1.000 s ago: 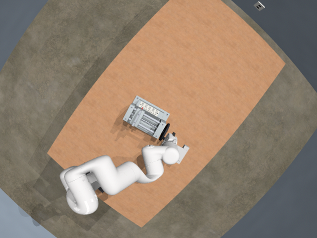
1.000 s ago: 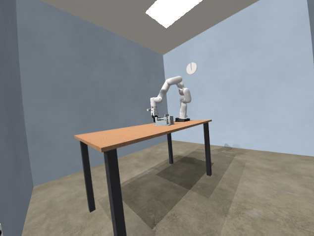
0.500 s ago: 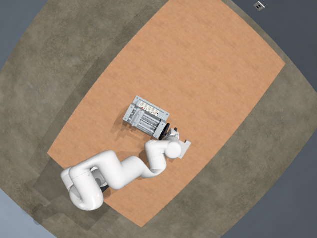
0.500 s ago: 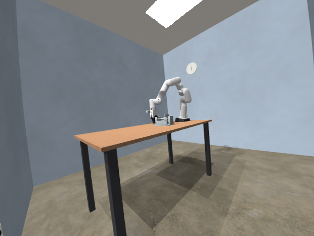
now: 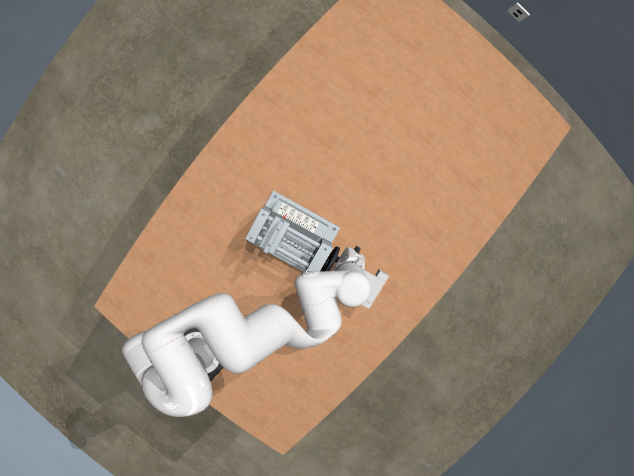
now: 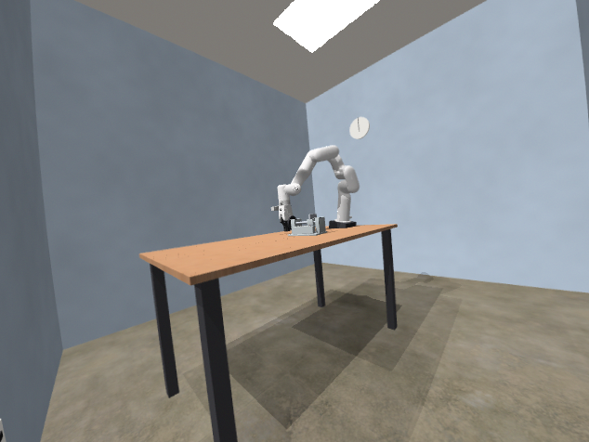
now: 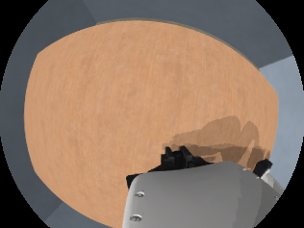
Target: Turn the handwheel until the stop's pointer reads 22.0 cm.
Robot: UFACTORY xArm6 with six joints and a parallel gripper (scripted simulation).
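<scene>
Now: the handwheel 1 cm behind my hand, 2 cm to the left of it and 1 cm above it.
</scene>
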